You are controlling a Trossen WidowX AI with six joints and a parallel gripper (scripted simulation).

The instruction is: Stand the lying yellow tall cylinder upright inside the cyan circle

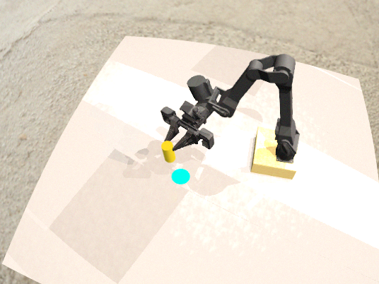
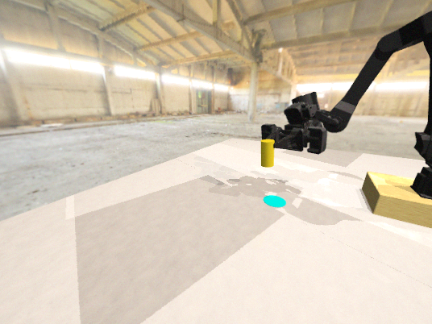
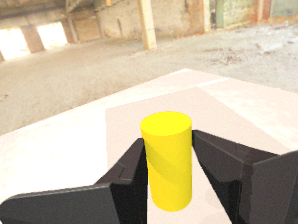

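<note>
Now: the cyan circle 30 mm behind my gripper tip and 160 mm below it. The rest, counted from my gripper tip: yellow tall cylinder 20 mm below.
</note>
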